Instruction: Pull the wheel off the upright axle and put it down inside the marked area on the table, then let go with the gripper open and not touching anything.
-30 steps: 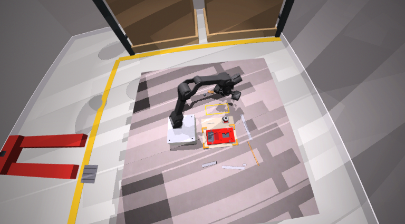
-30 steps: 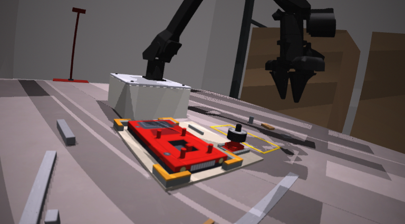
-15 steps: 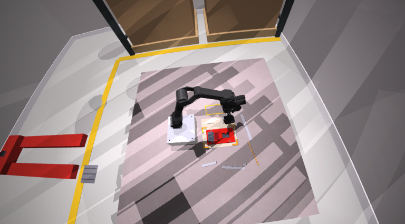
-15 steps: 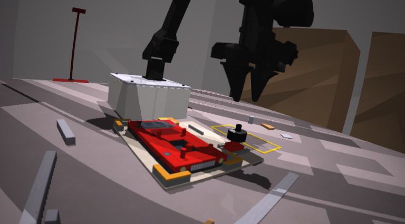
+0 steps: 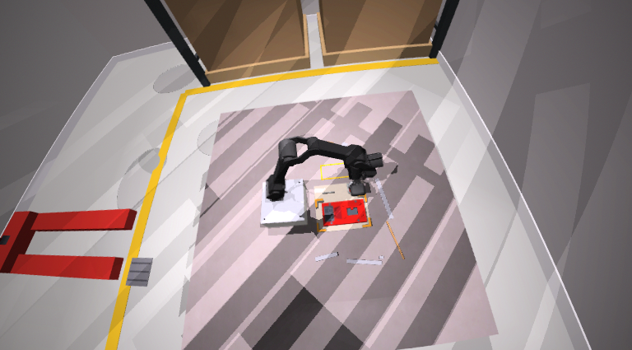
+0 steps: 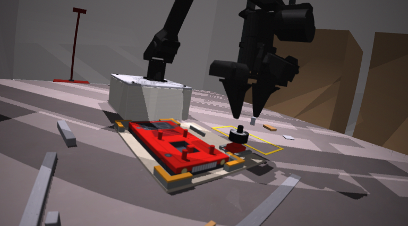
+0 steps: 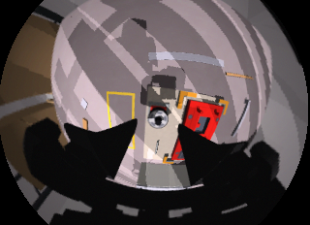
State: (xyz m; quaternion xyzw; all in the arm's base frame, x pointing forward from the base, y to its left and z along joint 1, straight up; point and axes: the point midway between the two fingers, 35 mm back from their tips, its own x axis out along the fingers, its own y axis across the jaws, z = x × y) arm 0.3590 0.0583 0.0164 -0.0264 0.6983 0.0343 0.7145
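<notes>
The dark wheel is 1 cm behind my gripper tip and 4 cm below it. The rest, counted from my gripper tip: dark upright axle (5 cm below).
</notes>
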